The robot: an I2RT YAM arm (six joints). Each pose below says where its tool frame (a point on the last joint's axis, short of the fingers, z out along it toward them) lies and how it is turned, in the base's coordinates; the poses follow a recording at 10 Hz.
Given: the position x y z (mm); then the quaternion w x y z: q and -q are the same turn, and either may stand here.
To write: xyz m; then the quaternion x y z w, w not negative. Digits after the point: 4 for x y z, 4 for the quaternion.
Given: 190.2, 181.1, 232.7, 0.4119, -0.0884, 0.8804, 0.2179
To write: 0.1902, 0.1811, 0.2327, -0.0884, 0.8804, 0.2179, 0.4119
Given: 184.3, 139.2, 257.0, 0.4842, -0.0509, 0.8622, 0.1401
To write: 0.1843, 0.1392, 0.2570, -0.0509, 0.8622, 0.1401, 0.4842
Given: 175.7, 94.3, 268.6, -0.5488, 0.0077, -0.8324, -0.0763
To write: 0.1757, 0.0943, 0.2686, -0.0077, 0.8324, 0.0763, 0.5488
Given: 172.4, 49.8, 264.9, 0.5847, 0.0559, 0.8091, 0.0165
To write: 0.1724, 0.0498, 0.2649, 0.0559, 0.8091, 0.0165, 0.5847
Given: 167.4, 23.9, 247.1, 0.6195, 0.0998, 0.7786, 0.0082
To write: 0.1674, 0.0239, 0.2471, 0.0998, 0.7786, 0.0082, 0.6195
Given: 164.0, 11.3, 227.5, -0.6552, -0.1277, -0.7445, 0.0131
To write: 0.1640, 0.0113, 0.2275, 0.1277, 0.7445, -0.0131, 0.6552
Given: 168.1, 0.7, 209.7, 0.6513, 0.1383, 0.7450, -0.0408
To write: 0.1681, 0.0007, 0.2097, 0.1383, 0.7450, -0.0408, 0.6513
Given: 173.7, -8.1, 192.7, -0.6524, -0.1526, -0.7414, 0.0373
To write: 0.1737, -0.0081, 0.1927, 0.1526, 0.7414, -0.0373, 0.6524
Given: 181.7, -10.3, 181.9, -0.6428, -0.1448, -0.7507, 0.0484
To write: 0.1817, -0.0103, 0.1819, 0.1448, 0.7507, -0.0484, 0.6428
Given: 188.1, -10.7, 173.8, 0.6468, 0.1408, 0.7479, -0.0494
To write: 0.1881, -0.0107, 0.1738, 0.1408, 0.7479, -0.0494, 0.6468
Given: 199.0, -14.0, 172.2, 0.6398, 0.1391, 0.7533, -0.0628
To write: 0.1990, -0.0140, 0.1722, 0.1391, 0.7533, -0.0628, 0.6398
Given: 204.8, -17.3, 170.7, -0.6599, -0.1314, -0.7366, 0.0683
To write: 0.2048, -0.0173, 0.1707, 0.1314, 0.7366, -0.0683, 0.6599
